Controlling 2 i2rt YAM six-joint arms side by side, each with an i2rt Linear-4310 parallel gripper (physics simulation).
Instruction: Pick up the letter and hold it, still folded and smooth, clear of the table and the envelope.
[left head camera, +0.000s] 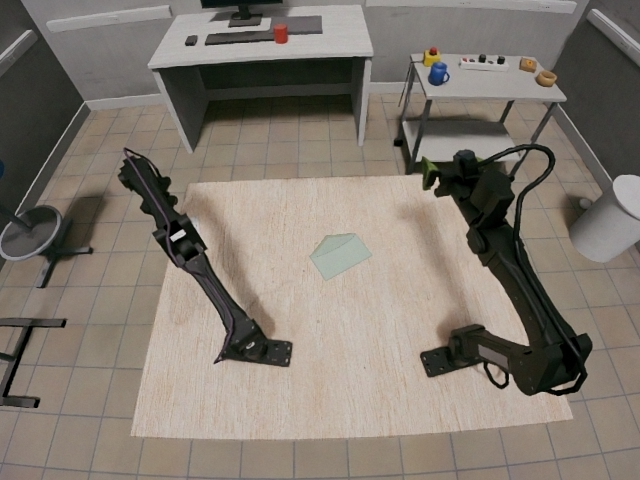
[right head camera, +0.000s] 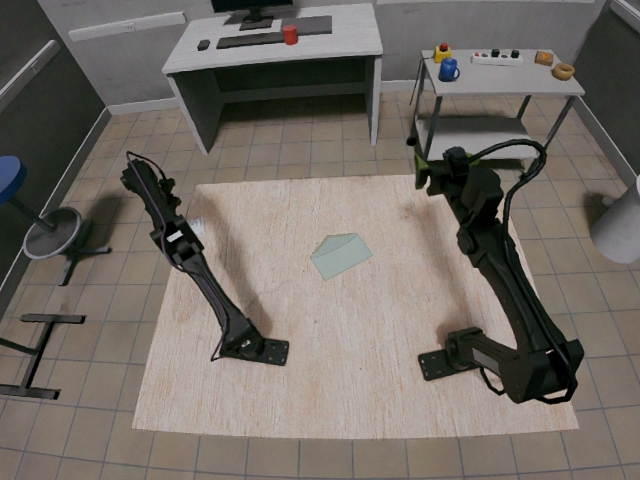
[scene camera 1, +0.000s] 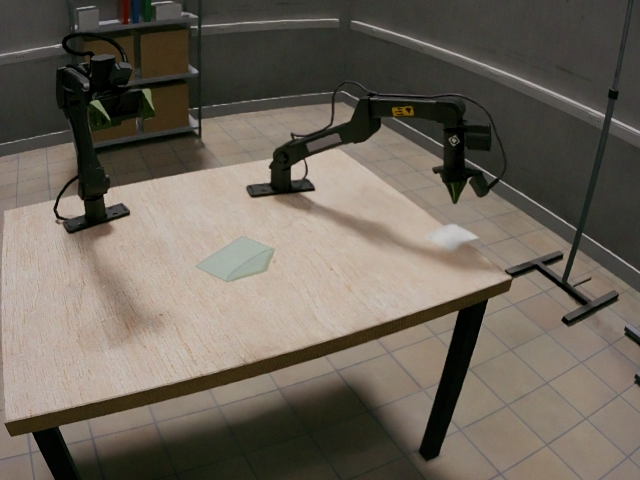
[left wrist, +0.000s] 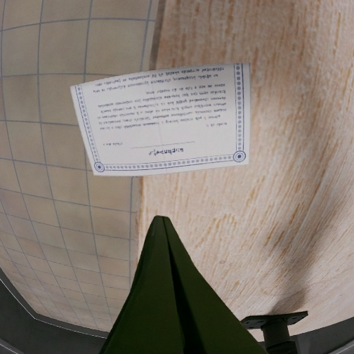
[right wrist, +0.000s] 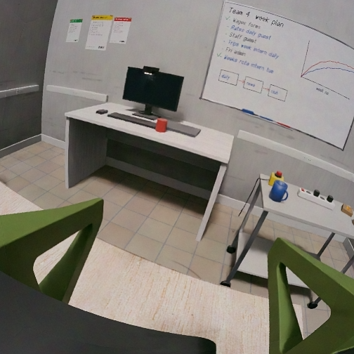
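Observation:
The white printed letter is at the table's edge below my left gripper, apart from the fingertips. Part of it reaches past the edge. It looks blurred in scene camera 1, and I cannot tell whether it touches the table. A sliver of the letter shows behind the left arm in the head views. My left gripper is shut and empty, pointing down. The pale green envelope lies mid-table. My right gripper is open and empty, high above the table.
The wooden table carries both arms' bases. Beyond its far edge in the head views stand a desk and a cart. A stand is on the floor beside the table.

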